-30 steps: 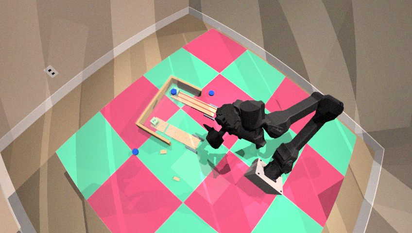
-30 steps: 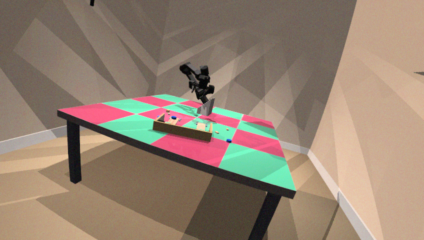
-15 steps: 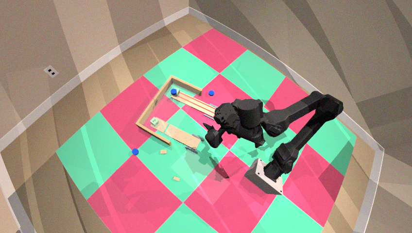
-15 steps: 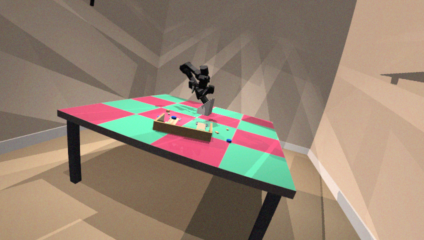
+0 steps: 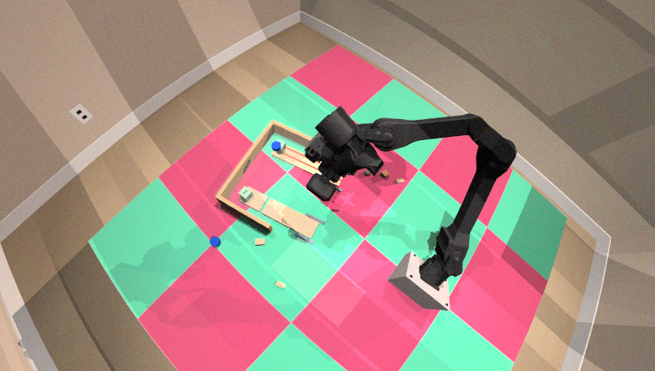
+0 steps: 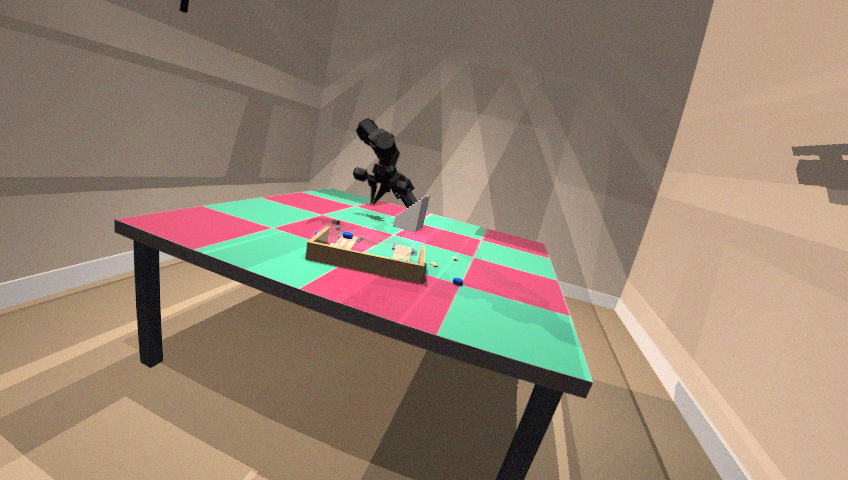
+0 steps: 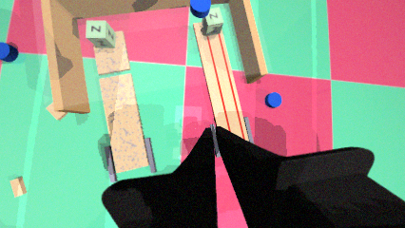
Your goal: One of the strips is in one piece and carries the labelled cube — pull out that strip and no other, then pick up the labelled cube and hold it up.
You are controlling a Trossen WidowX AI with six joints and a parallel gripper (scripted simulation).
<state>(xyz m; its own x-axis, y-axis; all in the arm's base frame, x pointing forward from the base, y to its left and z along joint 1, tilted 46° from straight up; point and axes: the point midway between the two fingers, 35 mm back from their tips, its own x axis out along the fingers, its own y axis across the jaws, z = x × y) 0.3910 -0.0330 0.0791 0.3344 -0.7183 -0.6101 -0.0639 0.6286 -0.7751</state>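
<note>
Right now my gripper tip is 14 cm to the left of the grey pebble, 13 cm above it and 9 cm past it. The rest, counted from my gripper tip: speckled strip: 14 cm below, 13 cm to the left, 2 cm ahead.
</note>
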